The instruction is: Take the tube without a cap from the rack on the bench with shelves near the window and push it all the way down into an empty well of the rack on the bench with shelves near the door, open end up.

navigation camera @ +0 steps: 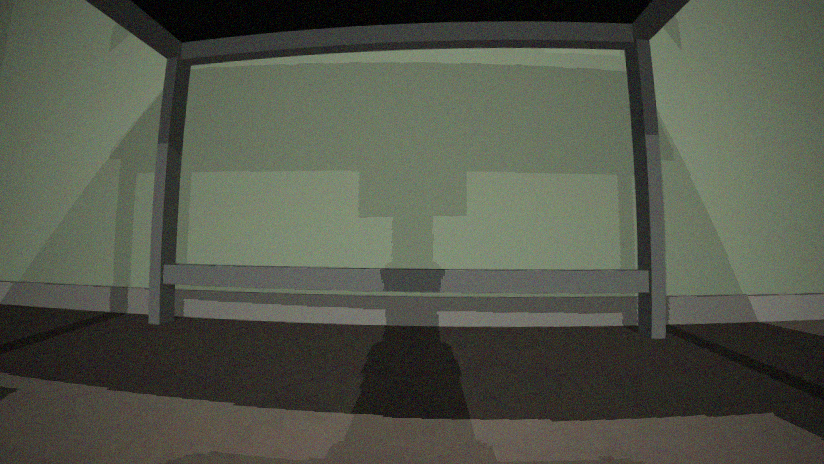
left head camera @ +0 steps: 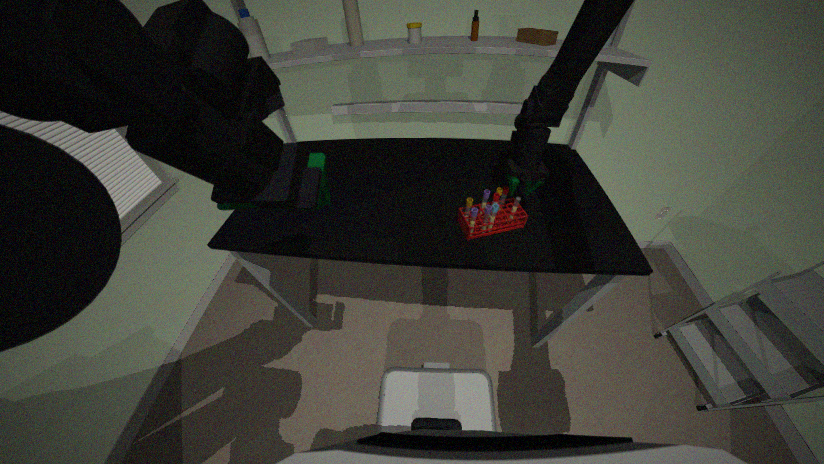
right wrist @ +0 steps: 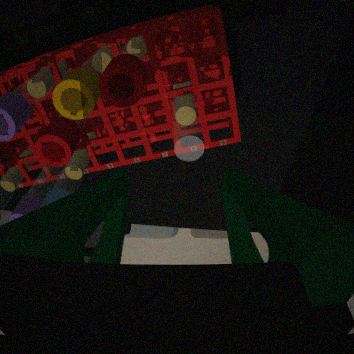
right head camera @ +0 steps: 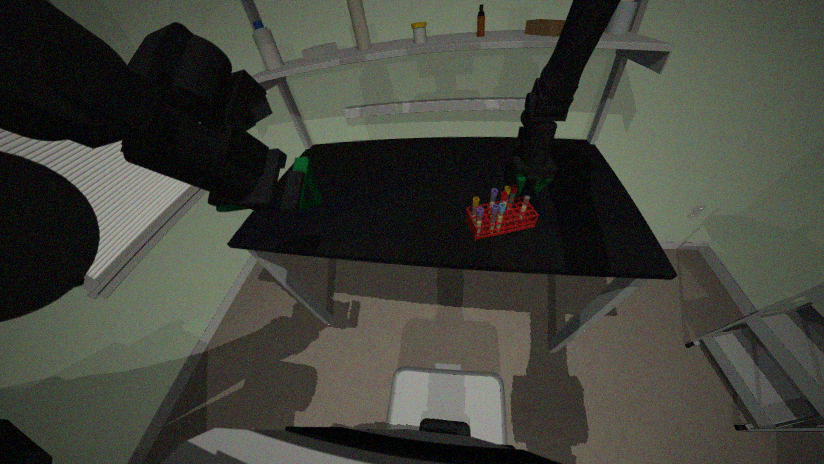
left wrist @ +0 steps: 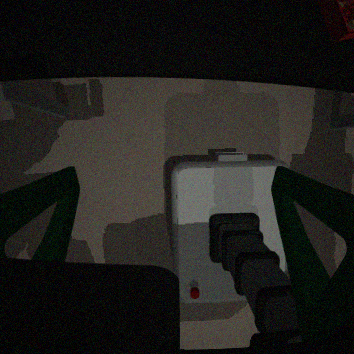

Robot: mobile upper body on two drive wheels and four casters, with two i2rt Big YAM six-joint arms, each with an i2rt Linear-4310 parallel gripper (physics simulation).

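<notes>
A red rack [left head camera: 493, 218] stands on the black bench at the right, also in the right head view [right head camera: 502, 218] and the right wrist view [right wrist: 116, 102]. It holds several capped tubes. One clear tube without a cap [left head camera: 515, 204] stands at its right end; its open rim shows in the right wrist view [right wrist: 189, 147] and the right head view [right head camera: 524, 204]. My right gripper [left head camera: 522, 188] [right head camera: 531, 185] hangs just behind the rack. Its green fingers [right wrist: 175, 179] stand partly open and empty, short of the uncapped tube. My left gripper [left head camera: 278, 189] [right head camera: 265, 193] [left wrist: 175, 177] is wide open and empty over the bench's left edge.
Shelves behind the bench carry a yellow-capped jar [left head camera: 414, 32], a brown bottle [left head camera: 475, 26], a brown box [left head camera: 537, 36] and a white bottle [left head camera: 251, 28]. Shelf posts stand at the bench's back corners. My white base [left head camera: 436, 398] sits on the floor before the bench.
</notes>
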